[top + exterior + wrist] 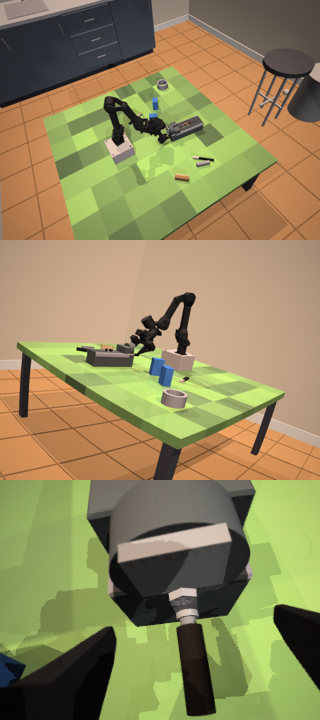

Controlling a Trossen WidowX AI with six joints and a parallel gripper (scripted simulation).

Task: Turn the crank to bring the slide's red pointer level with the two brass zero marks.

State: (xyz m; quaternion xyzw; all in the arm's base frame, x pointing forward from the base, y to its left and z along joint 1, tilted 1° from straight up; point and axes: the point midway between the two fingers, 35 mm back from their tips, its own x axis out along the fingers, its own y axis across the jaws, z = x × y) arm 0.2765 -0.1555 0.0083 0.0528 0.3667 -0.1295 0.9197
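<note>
Now: gripper tip 2 cm past the crank handle, 2 cm above it and 1 cm to the right of it. The rest, counted from my gripper tip: grey bar 32 cm to the right, 6 cm below, 4 cm ahead; wooden block 30 cm to the right, 13 cm behind, 6 cm below; red pointer 18 cm ahead, 5 cm to the right, 1 cm above.
</note>
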